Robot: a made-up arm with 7 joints. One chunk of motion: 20 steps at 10 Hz.
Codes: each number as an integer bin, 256 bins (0 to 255) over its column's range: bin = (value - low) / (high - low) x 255, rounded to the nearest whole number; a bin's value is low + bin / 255 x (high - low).
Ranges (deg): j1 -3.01..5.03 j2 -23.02..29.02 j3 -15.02..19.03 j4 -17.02..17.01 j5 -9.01..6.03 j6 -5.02..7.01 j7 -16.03..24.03
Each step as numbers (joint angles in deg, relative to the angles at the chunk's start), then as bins.
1 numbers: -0.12 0.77 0.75 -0.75 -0.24 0.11 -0.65
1 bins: 92 117 118 122 149 109 98
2 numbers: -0.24 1.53 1.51 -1.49 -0.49 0.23 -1.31
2 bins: 88 120 124 116 144 111 94
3 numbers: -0.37 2.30 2.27 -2.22 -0.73 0.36 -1.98
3 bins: 84 124 129 111 140 114 89
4 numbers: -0.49 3.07 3.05 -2.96 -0.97 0.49 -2.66
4 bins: 80 128 135 105 136 117 85
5 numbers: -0.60 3.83 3.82 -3.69 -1.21 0.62 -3.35
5 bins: 76 132 141 100 132 120 81
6 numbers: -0.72 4.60 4.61 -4.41 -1.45 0.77 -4.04
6 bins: 73 135 147 94 128 123 76
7 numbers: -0.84 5.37 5.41 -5.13 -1.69 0.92 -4.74
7 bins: 69 139 153 89 124 126 72
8 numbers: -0.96 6.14 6.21 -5.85 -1.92 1.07 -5.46
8 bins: 65 143 159 84 120 129 67
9 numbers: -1.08 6.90 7.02 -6.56 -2.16 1.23 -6.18
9 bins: 61 147 165 78 116 132 63
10 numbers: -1.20 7.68 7.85 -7.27 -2.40 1.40 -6.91
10 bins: 57 150 171 73 112 136 58
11 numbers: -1.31 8.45 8.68 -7.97 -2.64 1.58 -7.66
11 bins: 54 154 177 68 108 140 53
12 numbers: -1.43 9.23 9.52 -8.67 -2.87 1.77 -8.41
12 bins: 50 158 184 63 104 144 49
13 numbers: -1.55 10.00 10.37 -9.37 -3.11 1.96 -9.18
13 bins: 46 162 190 57 100 148 44
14 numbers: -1.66 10.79 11.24 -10.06 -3.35 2.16 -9.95
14 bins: 43 166 197 52 96 152 39
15 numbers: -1.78 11.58 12.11 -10.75 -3.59 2.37 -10.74
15 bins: 39 170 203 47 92 157 34
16 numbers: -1.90 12.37 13.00 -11.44 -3.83 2.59 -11.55
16 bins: 35 173 210 42 88 161 29
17 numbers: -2.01 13.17 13.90 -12.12 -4.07 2.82 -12.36
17 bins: 32 177 217 37 84 166 23
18 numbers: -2.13 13.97 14.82 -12.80 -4.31 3.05 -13.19
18 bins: 28 181 223 32 80 171 18
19 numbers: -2.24 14.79 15.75 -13.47 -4.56 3.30 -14.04
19 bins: 24 185 230 27 75 176 13
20 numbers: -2.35 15.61 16.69 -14.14 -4.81 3.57 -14.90
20 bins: 21 189 237 22 71 182 7
